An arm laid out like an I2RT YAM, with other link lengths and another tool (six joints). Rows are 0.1 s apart.
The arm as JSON. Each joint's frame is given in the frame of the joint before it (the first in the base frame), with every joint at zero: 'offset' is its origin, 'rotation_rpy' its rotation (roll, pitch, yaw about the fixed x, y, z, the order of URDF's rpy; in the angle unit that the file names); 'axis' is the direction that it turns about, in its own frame. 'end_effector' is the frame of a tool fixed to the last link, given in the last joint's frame.
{
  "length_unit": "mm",
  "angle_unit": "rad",
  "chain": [
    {
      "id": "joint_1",
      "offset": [
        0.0,
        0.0,
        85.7
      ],
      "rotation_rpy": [
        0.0,
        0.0,
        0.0
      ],
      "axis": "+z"
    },
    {
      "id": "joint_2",
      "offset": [
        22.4,
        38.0,
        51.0
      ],
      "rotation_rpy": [
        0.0,
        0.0,
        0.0
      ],
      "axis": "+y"
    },
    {
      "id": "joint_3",
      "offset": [
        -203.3,
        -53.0,
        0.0
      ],
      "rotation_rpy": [
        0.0,
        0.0,
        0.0
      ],
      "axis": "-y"
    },
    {
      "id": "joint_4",
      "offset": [
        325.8,
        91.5,
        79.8
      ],
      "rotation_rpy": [
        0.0,
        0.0,
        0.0
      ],
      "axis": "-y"
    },
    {
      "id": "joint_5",
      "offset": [
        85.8,
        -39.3,
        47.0
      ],
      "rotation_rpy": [
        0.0,
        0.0,
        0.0
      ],
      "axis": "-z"
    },
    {
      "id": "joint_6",
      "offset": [
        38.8,
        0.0,
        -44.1
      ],
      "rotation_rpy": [
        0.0,
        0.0,
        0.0
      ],
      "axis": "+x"
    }
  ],
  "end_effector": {
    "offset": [
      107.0,
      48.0,
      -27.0
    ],
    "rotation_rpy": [
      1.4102,
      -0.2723,
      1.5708
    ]
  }
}
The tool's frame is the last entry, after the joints.
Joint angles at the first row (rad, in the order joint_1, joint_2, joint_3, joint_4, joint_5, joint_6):
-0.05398 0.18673 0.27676 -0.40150 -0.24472 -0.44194
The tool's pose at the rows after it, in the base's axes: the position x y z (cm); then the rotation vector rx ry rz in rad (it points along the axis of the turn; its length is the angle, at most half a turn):
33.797 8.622 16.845 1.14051 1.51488 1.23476
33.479 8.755 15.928 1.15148 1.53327 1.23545
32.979 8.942 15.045 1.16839 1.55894 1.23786
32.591 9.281 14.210 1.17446 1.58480 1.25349
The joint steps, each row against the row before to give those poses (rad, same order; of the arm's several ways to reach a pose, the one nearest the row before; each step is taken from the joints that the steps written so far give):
0.00002 -0.04237 -0.03549 -0.01642 0.00002 0.02099
0.00036 -0.02709 -0.02784 -0.01794 -0.00803 -0.00077
-0.00036 -0.02897 -0.02326 -0.03241 -0.01295 0.00001
0.00038 -0.02521 -0.02635 -0.01756 -0.02328 0.00000

